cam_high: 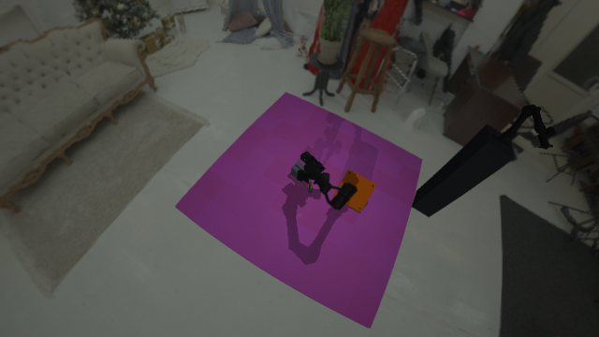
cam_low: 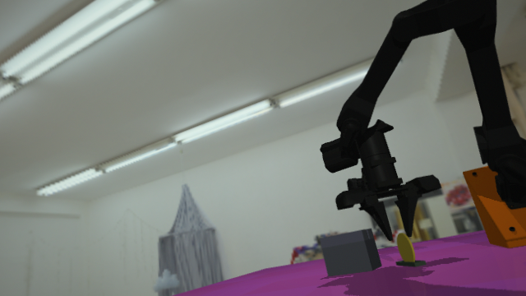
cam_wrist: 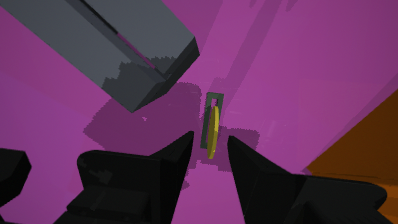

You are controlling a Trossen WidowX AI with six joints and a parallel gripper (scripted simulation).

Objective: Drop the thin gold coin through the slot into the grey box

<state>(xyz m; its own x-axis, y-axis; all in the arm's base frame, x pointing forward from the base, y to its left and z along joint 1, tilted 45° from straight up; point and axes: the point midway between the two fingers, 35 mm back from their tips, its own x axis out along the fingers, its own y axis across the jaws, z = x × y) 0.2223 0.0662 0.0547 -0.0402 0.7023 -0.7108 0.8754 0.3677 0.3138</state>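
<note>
The gold coin is 2 cm below my gripper tip.
</note>
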